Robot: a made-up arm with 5 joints.
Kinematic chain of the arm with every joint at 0, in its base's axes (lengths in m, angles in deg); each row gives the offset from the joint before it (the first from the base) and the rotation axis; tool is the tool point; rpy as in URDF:
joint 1: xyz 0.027 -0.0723 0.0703 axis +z
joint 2: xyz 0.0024 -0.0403 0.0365 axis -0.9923 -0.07 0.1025
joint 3: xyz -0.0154 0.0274 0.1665 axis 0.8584 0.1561 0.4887
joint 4: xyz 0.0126 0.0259 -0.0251 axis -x
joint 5: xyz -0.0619 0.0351 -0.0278 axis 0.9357 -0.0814 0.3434
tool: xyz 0.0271 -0.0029 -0.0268 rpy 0 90 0
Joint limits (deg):
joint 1: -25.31..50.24
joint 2: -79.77..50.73
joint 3: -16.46..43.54
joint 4: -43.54..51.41
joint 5: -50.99..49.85
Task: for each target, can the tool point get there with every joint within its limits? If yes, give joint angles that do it. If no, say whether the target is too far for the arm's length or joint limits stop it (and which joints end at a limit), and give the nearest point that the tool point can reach.
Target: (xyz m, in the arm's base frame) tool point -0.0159 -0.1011 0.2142
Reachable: yes | joints -13.55 -35.99 13.24 35.24 -1.14
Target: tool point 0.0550 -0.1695 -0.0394
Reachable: no: joint limits stop it (at a limit: joint 2, joint 3, joint 4) | nearest point 0.0611 -0.1908 0.1396 | short by 0.180 m
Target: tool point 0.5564 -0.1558 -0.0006
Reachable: no: too far | nearest point 0.1132 -0.1954 0.1479 | short by 0.469 m
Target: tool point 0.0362 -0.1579 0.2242
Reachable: yes | joints 26.25 -59.45 3.20 -3.98 -28.97
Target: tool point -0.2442 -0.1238 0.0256
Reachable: no: joint limits stop it (at a limit: joint 1, joint 2, joint 3, joint 5) | nearest point -0.1444 -0.0539 0.1105 | short by 0.149 m
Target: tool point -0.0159 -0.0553 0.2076
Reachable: yes | joints 3.77 -13.19 15.97 34.58 25.13
